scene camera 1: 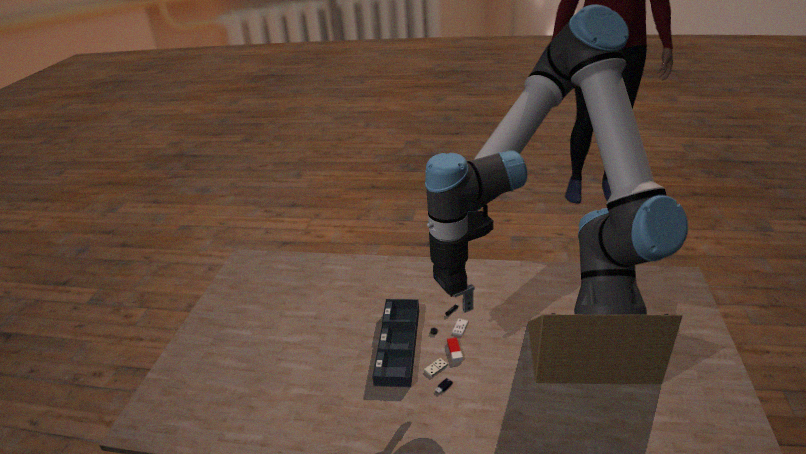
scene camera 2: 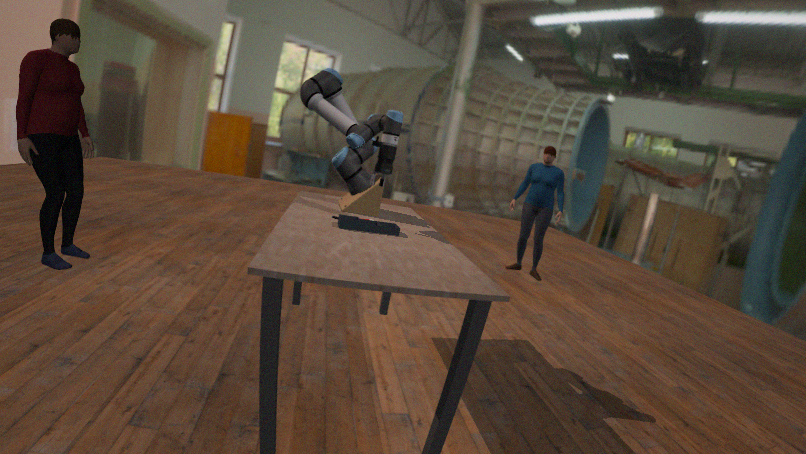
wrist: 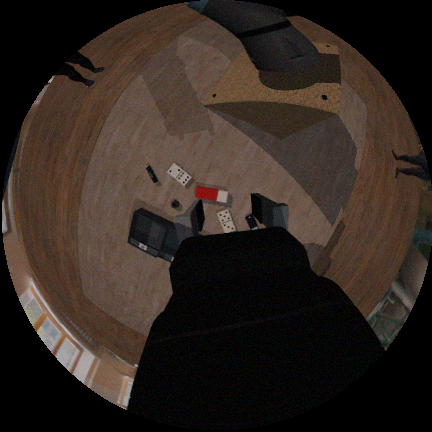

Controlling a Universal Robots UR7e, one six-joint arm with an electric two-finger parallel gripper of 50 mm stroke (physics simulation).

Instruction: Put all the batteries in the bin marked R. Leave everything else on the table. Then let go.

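Places are measured from the arm's base along level axes (x right, y down, z ahead), in centimetres.
Pixels of known places: gripper, fingertip midpoint: (scene camera 1: 461, 302) (scene camera 2: 376, 185) (wrist: 227, 206); arm's base, origin of the base link: (scene camera 1: 610, 318) (scene camera 2: 362, 187) (wrist: 285, 55).
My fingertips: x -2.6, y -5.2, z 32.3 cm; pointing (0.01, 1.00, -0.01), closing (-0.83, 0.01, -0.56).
Note:
For each thing: its middle in the pictures, then the offset to it from my fingertips.
- small dark cylinder, body centre: (wrist: 150, 173) (scene camera 1: 451, 309) dx +16.0, dy +16.6, dz +3.4 cm
- small dark round thing, body centre: (wrist: 174, 203) (scene camera 1: 433, 331) dx +8.0, dy +16.7, dz +7.2 cm
- dark tray, body centre: (wrist: 180, 247) (scene camera 1: 397, 339) (scene camera 2: 368, 225) dx +2.8, dy +15.2, dz +15.4 cm
- red-and-white block, body centre: (wrist: 211, 193) (scene camera 1: 454, 349) dx +1.8, dy +16.5, dz +1.7 cm
- dark USB-like stick, body centre: (wrist: 251, 223) (scene camera 1: 443, 386) dx -9.1, dy +16.8, dz +3.5 cm
A small dark cylinder (scene camera 1: 451, 310) (wrist: 152, 173), which looks like a battery, lies on its side on the table, off the far end of the item group. A small dark round thing (scene camera 1: 433, 331) (wrist: 175, 204) sits closer to the bins; I cannot tell whether it is a battery. The dark tray (scene camera 1: 393, 380) (scene camera 2: 369, 226) has three bins in a row, each with a small white label; the letters are too small to read. The tray shows partly in the wrist view, behind a finger. My gripper (scene camera 1: 463, 298) (scene camera 2: 381, 181) (wrist: 227, 206) is open and empty, above the table items.
Two white dominoes, one (scene camera 1: 460, 327) (wrist: 179, 174) farther and one (scene camera 1: 435, 367) (wrist: 226, 221) nearer, lie beside a red-and-white block (scene camera 1: 454, 348) (wrist: 211, 194). A dark USB-like stick (scene camera 1: 443, 386) (wrist: 251, 221) lies nearest scene camera 1. A tan mount (scene camera 1: 606, 349) (wrist: 235, 95) stands at the arm's base.

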